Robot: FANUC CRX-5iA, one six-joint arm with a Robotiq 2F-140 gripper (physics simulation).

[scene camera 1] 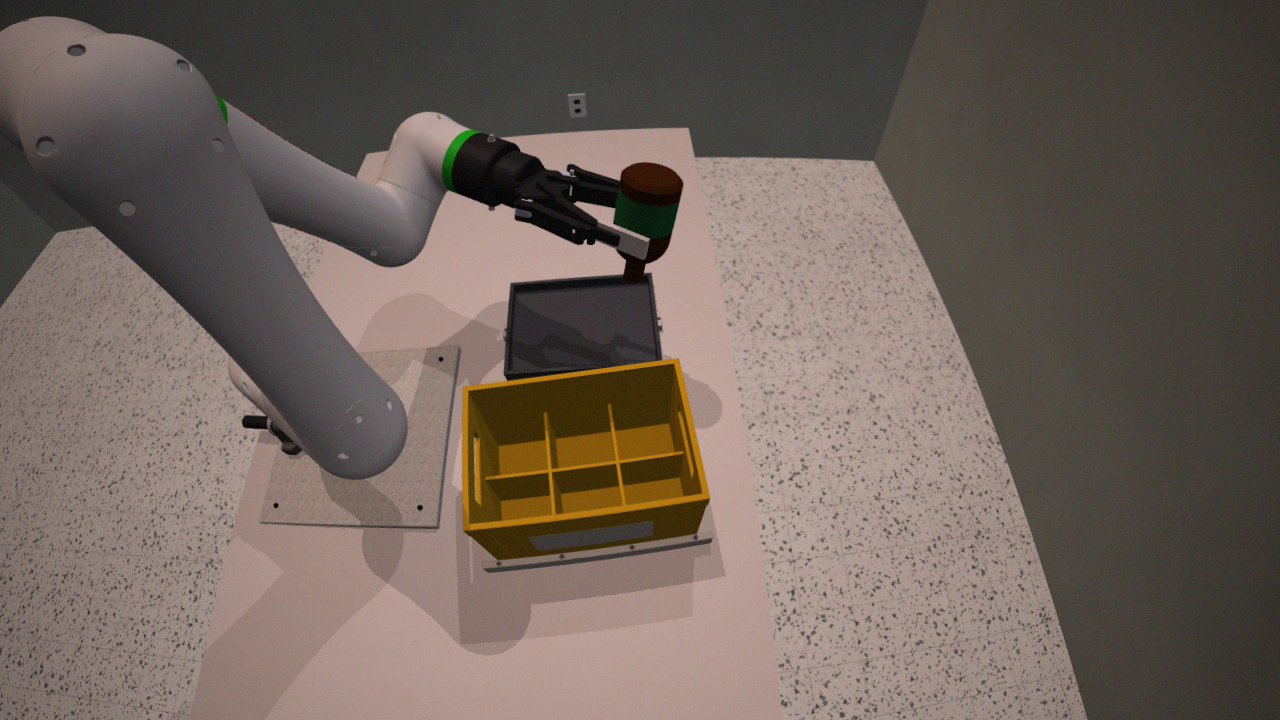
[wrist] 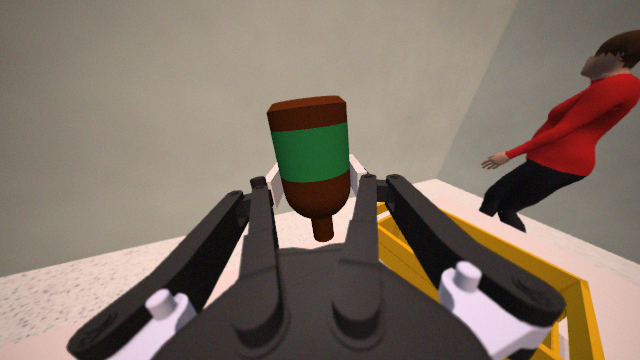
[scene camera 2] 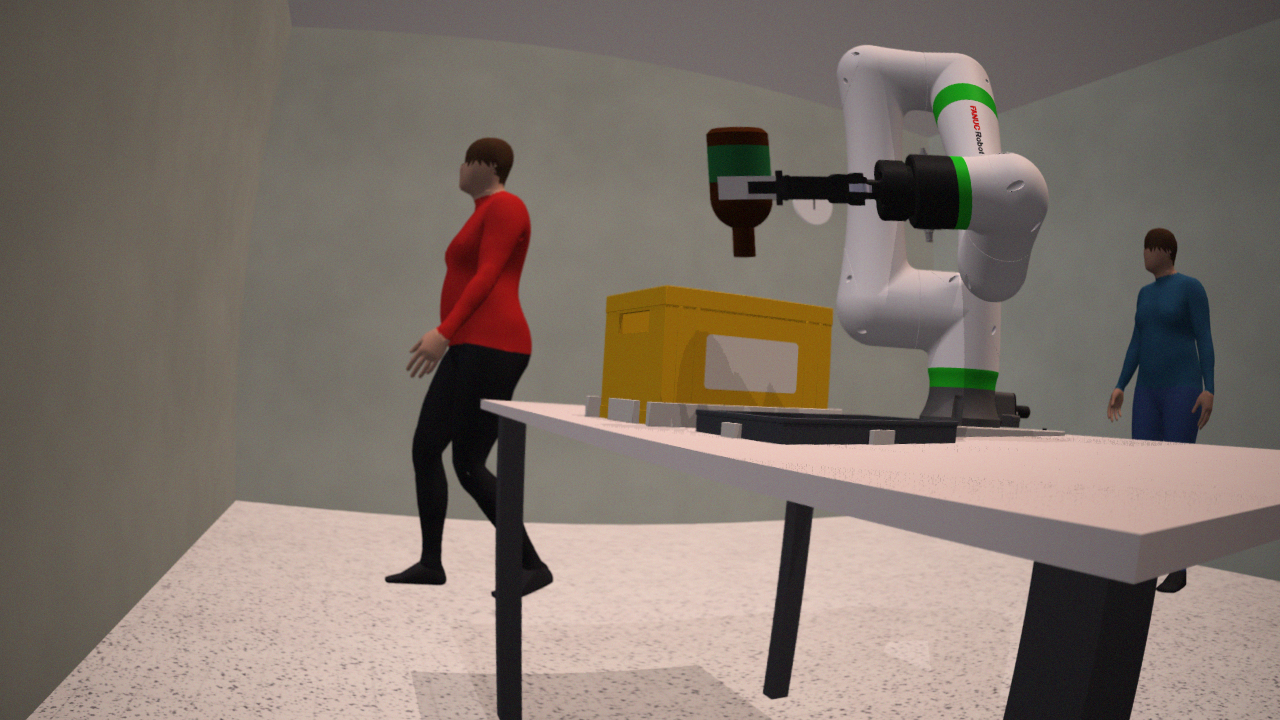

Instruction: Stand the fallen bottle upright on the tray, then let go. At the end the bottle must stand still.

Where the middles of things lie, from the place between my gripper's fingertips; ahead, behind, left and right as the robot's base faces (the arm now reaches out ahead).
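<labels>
From my hand: dark grey tray point(scene camera 1: 556, 326), 13 cm behind, 6 cm to the left, 27 cm below; yellow crate point(scene camera 1: 592, 459), 9 cm behind, 23 cm to the right, 19 cm below; brown bottle point(scene camera 1: 649, 194), 2 cm behind, 1 cm to the left.
</labels>
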